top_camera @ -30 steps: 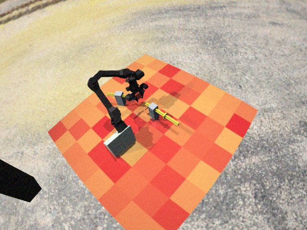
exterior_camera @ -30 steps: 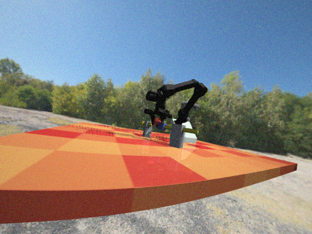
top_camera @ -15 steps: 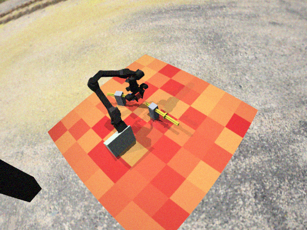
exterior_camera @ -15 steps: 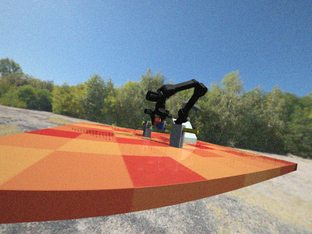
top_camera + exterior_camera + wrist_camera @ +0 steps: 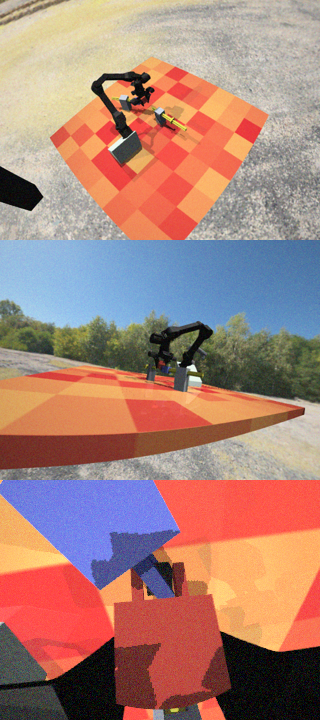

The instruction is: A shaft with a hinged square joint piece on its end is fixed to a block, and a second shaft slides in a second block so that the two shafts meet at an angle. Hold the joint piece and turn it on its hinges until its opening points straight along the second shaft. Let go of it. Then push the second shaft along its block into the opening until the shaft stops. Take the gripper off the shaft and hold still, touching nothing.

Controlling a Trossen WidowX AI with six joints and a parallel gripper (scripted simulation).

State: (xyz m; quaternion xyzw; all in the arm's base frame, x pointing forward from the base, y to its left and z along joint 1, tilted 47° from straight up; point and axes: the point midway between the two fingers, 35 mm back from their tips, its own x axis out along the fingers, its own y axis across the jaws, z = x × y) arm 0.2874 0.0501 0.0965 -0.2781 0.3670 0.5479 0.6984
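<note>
Right now the red square joint piece is 30 mm above my gripper tip and 20 mm to the left of it.
</note>
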